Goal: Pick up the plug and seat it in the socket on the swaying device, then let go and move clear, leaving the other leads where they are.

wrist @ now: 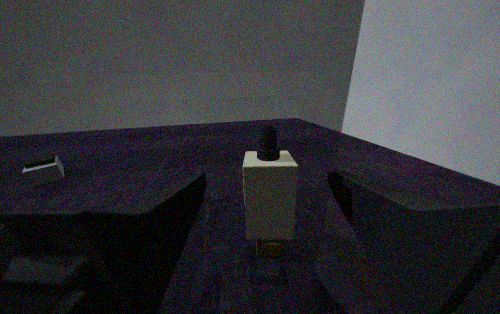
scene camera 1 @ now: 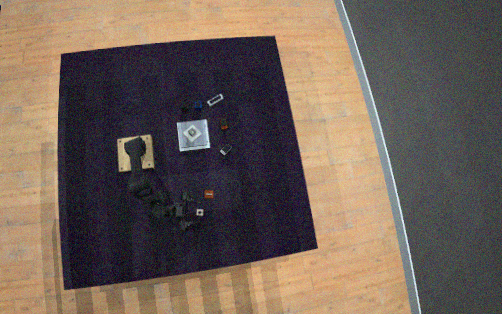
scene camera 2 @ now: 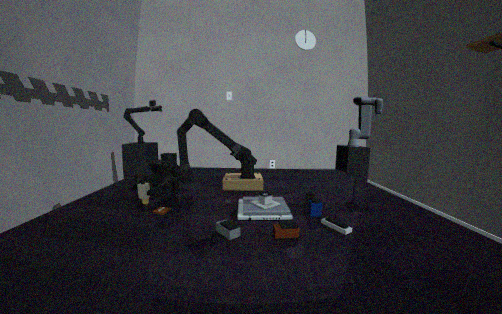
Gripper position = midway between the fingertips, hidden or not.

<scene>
My gripper point(scene camera 2: 142, 189) is open, with nothing in its grasp. Also in view: a socket device point(scene camera 2: 265, 204).
My gripper is seen too in the wrist view point(wrist: 266, 176).
</scene>
